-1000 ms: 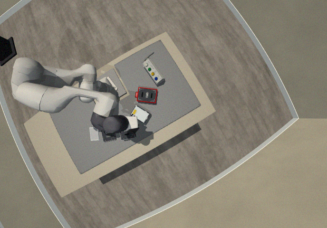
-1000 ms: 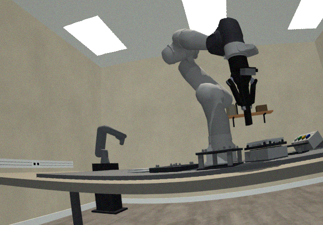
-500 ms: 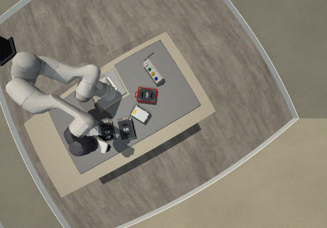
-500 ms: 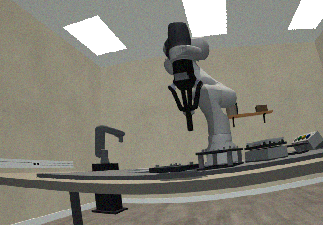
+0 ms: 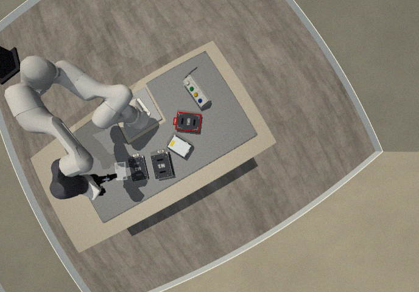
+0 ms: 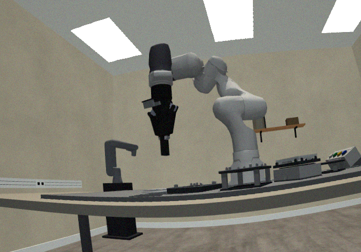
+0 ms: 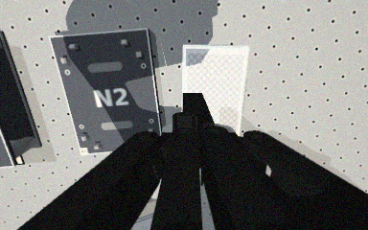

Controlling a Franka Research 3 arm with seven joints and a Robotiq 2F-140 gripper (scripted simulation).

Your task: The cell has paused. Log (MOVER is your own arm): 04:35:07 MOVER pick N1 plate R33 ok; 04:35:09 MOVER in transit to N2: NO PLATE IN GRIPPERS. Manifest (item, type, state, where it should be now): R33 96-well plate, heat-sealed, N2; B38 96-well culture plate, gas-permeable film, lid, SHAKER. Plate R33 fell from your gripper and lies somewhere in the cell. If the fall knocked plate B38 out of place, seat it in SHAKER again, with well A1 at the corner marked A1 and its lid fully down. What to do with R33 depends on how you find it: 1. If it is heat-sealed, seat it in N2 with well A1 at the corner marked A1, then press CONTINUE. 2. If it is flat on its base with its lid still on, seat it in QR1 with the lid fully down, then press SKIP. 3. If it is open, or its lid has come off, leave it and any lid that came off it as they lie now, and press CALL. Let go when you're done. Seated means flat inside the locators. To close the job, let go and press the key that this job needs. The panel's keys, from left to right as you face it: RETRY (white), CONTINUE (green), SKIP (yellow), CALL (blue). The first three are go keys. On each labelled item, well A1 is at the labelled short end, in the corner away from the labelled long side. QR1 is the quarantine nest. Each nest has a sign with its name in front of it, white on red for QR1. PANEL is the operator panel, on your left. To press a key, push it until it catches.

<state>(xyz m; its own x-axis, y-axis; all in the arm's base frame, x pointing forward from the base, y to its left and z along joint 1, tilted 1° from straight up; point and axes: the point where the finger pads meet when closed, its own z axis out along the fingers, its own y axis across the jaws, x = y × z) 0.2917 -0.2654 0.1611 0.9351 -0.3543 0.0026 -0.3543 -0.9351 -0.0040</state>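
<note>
Right now my hand is 160 mm above the flat white plate, 30 mm to the left of it and 30 mm past it. Round my hand: QR1 nest: 570 mm to the left, 130 mm below, 100 mm behind.
</note>
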